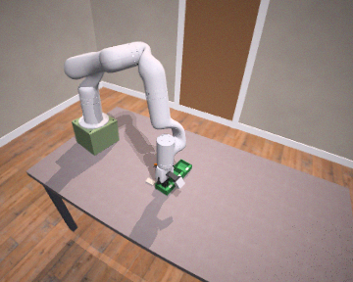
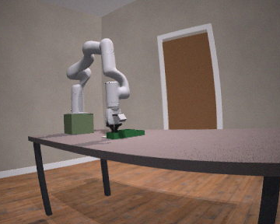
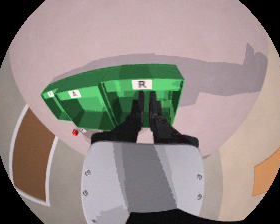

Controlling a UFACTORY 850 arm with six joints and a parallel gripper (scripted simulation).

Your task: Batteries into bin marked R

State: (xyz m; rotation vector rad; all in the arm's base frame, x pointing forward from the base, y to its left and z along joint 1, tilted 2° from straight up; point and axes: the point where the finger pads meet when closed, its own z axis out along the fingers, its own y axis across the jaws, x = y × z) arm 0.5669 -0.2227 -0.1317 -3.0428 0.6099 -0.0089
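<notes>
The green three-compartment bin is 8 cm to the left of my hand, 3 cm ahead of it and 1 cm below it. Also, from my hand: grey piece (21 cm to the left, 11 cm behind, 3 cm below); orange battery (14 cm to the left, 9 cm behind, 3 cm below); pale block (9 cm behind, 3 cm below, 1 cm to the left).
</notes>
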